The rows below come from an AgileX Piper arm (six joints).
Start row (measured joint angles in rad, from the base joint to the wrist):
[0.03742 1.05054 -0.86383 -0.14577 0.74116 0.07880]
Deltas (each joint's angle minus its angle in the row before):
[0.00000 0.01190 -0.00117 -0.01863 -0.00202 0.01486]
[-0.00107 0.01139 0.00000 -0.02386 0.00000 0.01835]
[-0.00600 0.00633 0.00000 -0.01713 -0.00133 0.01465]
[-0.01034 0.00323 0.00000 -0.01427 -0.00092 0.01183]
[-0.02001 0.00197 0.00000 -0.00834 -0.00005 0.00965]
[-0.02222 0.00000 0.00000 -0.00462 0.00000 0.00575]
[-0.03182 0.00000 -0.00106 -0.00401 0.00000 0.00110]
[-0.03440 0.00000 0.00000 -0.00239 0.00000 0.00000]
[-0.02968 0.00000 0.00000 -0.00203 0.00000 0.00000]
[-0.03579 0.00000 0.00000 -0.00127 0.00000 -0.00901]
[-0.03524 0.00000 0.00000 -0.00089 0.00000 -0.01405]
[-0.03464 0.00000 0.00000 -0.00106 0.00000 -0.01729]
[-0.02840 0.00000 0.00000 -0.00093 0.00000 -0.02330]
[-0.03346 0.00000 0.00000 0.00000 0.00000 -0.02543]
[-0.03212 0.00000 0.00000 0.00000 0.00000 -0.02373]
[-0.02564 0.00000 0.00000 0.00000 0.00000 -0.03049]
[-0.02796 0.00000 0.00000 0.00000 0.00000 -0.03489]
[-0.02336 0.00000 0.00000 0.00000 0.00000 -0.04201]
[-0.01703 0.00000 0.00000 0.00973 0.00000 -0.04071]
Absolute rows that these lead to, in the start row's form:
[0.03742 1.06244 -0.86500 -0.16440 0.73914 0.09366]
[0.03635 1.07383 -0.86500 -0.18826 0.73914 0.11201]
[0.03035 1.08016 -0.86500 -0.20539 0.73781 0.12666]
[0.02001 1.08339 -0.86500 -0.21966 0.73689 0.13849]
[0.00000 1.08536 -0.86500 -0.22800 0.73684 0.14814]
[-0.02222 1.08536 -0.86500 -0.23262 0.73684 0.15389]
[-0.05404 1.08536 -0.86606 -0.23663 0.73684 0.15499]
[-0.08844 1.08536 -0.86606 -0.23902 0.73684 0.15499]
[-0.11812 1.08536 -0.86606 -0.24105 0.73684 0.15499]
[-0.15391 1.08536 -0.86606 -0.24232 0.73684 0.14598]
[-0.18915 1.08536 -0.86606 -0.24321 0.73684 0.13193]
[-0.22379 1.08536 -0.86606 -0.24427 0.73684 0.11464]
[-0.25219 1.08536 -0.86606 -0.24520 0.73684 0.09134]
[-0.28565 1.08536 -0.86606 -0.24520 0.73684 0.06591]
[-0.31777 1.08536 -0.86606 -0.24520 0.73684 0.04218]
[-0.34341 1.08536 -0.86606 -0.24520 0.73684 0.01169]
[-0.37137 1.08536 -0.86606 -0.24520 0.73684 -0.02320]
[-0.39473 1.08536 -0.86606 -0.24520 0.73684 -0.06521]
[-0.41176 1.08536 -0.86606 -0.23547 0.73684 -0.10592]

